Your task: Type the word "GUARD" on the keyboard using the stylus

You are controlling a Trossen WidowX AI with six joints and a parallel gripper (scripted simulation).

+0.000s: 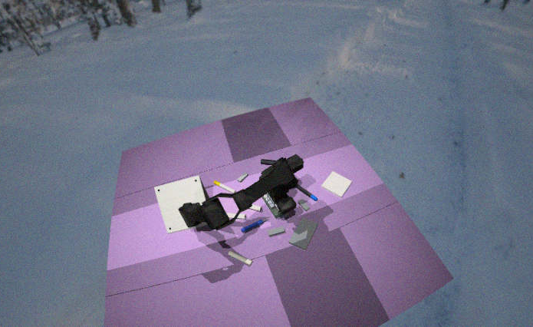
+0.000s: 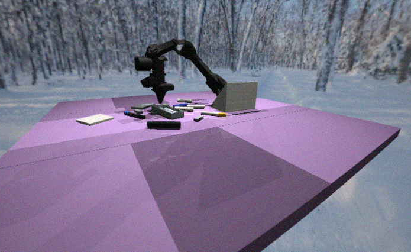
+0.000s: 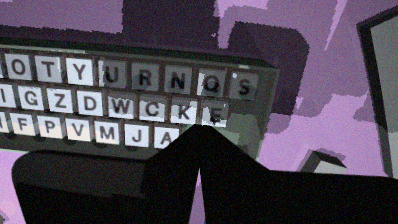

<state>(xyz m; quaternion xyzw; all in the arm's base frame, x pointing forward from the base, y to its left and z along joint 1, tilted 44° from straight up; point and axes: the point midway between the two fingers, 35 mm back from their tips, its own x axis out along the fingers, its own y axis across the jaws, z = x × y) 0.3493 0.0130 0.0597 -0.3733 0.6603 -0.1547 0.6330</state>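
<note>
The grey block lies 3 cm behind my gripper tip, 10 cm to the right of it and 3 cm below it. Also, from my gripper tip: grey plate 7 cm ahead, 14 cm to the right, 4 cm below; blue-tipped pen 14 cm ahead, 3 cm to the left, 3 cm below; black stylus 3 cm ahead, 25 cm to the left, 3 cm below.
</note>
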